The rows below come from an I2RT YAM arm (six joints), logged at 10 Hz.
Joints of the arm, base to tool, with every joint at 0 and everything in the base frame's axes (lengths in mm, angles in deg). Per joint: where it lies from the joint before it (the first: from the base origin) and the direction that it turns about. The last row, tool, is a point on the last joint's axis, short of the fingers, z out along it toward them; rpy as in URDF.
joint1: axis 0 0 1 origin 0.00 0.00 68.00
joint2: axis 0 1 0 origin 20.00 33.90 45.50
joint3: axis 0 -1 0 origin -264.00 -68.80 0.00
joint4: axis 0 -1 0 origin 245.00 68.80 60.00
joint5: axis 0 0 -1 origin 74.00 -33.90 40.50
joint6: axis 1 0 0 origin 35.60 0.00 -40.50
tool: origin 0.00 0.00 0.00 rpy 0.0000 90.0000 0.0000
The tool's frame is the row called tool.
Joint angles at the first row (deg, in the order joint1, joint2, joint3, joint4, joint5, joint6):
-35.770, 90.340, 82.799, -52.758, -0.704, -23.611
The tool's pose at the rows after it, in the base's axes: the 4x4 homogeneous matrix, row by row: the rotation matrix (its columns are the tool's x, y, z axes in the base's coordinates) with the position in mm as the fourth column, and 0 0 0 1 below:
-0.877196, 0.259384, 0.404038, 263.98; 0.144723, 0.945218, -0.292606, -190.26; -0.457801, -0.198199, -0.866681, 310.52; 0, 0, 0, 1
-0.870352, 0.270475, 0.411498, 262.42; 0.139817, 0.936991, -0.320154, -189.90; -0.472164, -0.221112, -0.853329, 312.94; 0, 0, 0, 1
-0.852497, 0.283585, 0.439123, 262.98; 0.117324, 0.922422, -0.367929, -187.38; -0.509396, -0.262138, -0.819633, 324.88; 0, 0, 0, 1
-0.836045, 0.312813, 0.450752, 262.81; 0.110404, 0.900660, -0.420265, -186.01; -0.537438, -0.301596, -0.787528, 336.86; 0, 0, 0, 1
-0.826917, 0.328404, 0.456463, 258.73; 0.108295, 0.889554, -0.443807, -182.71; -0.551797, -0.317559, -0.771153, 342.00; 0, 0, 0, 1
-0.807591, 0.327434, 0.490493, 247.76; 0.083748, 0.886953, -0.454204, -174.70; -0.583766, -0.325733, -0.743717, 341.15; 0, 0, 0, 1
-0.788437, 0.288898, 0.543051, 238.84; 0.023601, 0.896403, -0.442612, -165.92; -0.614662, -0.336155, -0.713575, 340.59; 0, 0, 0, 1
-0.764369, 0.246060, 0.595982, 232.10; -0.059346, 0.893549, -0.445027, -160.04; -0.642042, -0.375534, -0.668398, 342.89; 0, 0, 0, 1
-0.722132, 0.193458, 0.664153, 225.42; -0.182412, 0.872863, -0.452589, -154.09; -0.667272, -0.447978, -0.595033, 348.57; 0, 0, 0, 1
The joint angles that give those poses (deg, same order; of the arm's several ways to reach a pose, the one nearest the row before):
-35.774, 90.009, 82.624, -52.690, 0.069, -23.290
-35.770, 89.185, 82.027, -51.435, 1.102, -23.290
-35.169, 88.012, 82.787, -49.917, 2.742, -23.302
-34.728, 87.171, 83.970, -49.044, 5.084, -22.772
-34.541, 85.751, 83.440, -48.547, 6.128, -22.448
-34.542, 81.896, 79.118, -45.567, 5.510, -23.000
-34.376, 78.278, 75.231, -42.581, 3.365, -25.241
-34.363, 75.231, 72.300, -39.037, 1.774, -28.728
-34.365, 71.819, 69.367, -34.064, -0.074, -33.931

